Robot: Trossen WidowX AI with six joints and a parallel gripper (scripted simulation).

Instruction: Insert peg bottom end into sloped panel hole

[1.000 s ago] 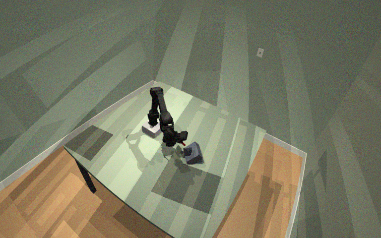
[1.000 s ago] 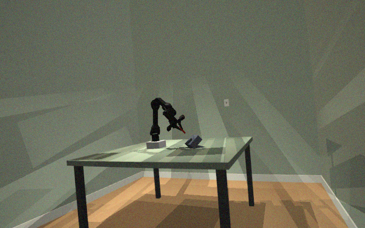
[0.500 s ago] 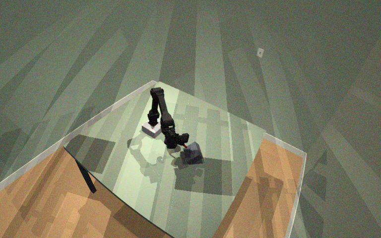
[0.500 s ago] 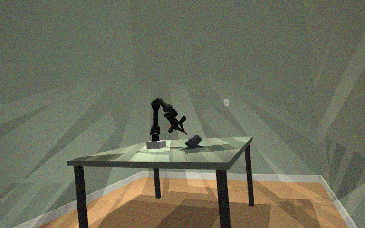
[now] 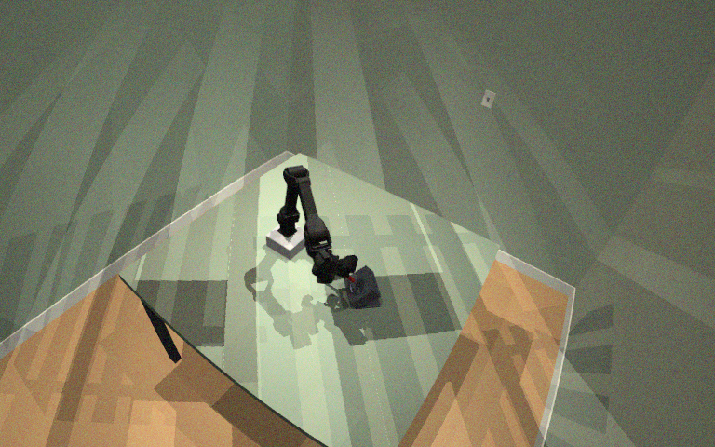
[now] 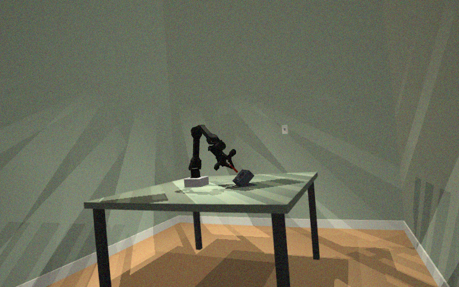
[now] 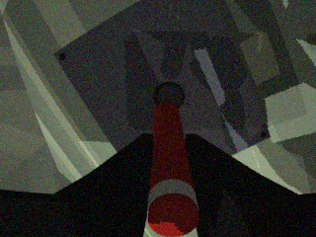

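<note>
Right now my gripper tip is 4 cm short of the grey sloped panel, 5 cm to the right of it and 8 cm above it. From my gripper tip the other things lie so: red peg: 1 cm behind, 1 cm to the right, 1 cm above.
</note>
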